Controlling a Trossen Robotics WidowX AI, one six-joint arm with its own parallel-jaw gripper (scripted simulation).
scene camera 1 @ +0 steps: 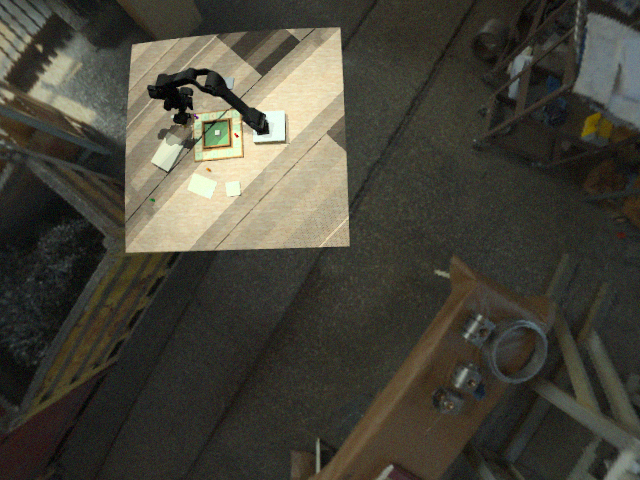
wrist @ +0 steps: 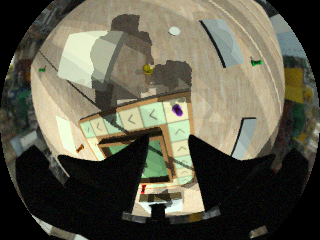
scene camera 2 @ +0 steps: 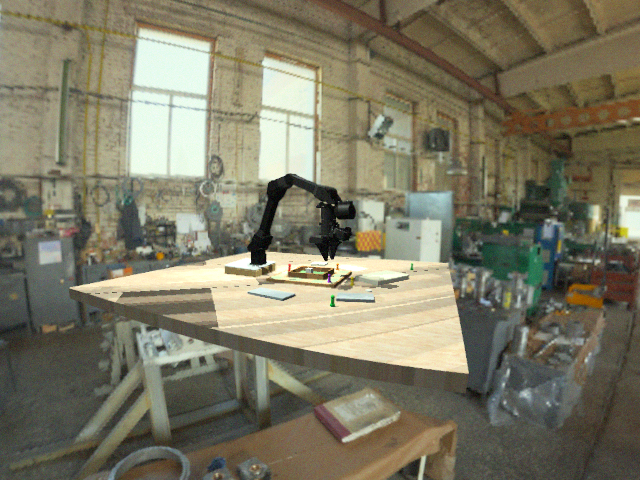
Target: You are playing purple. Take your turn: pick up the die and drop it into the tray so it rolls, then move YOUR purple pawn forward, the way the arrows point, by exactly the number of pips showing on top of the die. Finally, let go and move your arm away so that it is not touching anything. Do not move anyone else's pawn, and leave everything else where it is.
Observation:
The pictures show: the gripper and a green felt tray floor.
The gripper is seen too in the wrist view.

